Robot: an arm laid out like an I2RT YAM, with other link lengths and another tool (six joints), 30 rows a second.
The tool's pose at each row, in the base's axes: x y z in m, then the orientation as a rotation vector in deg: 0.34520 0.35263 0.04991 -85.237 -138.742 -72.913; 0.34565 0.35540 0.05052 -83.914 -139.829 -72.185; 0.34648 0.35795 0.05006 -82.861 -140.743 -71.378; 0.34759 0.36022 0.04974 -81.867 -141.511 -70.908; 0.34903 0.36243 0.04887 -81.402 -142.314 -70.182; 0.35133 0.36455 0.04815 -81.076 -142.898 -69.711; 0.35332 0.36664 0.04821 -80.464 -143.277 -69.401; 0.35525 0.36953 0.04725 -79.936 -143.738 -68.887; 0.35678 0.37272 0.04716 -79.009 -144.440 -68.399; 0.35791 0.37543 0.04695 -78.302 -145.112 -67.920; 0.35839 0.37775 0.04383 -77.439 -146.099 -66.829
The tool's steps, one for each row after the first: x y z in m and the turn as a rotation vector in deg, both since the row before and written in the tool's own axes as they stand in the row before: 0.00203 0.00130 0.00156 0.696 0.172 -0.958; 0.00120 0.00092 0.00226 0.700 0.098 -0.760; 0.00088 0.00119 0.00207 0.464 0.138 -0.714; 0.00041 0.00111 0.00251 0.517 -0.213 -0.522; -0.00010 0.00184 0.00263 0.331 -0.167 -0.386; 0.00035 0.00209 0.00195 0.302 0.134 -0.386; 0.00056 0.00167 0.00315 0.415 0.031 -0.376; 0.00132 0.00202 0.00259 0.451 0.110 -0.665; 0.00115 0.00154 0.00223 0.400 -0.009 -0.574; 0.00022 -0.00079 0.00383 0.813 -0.119 -0.726
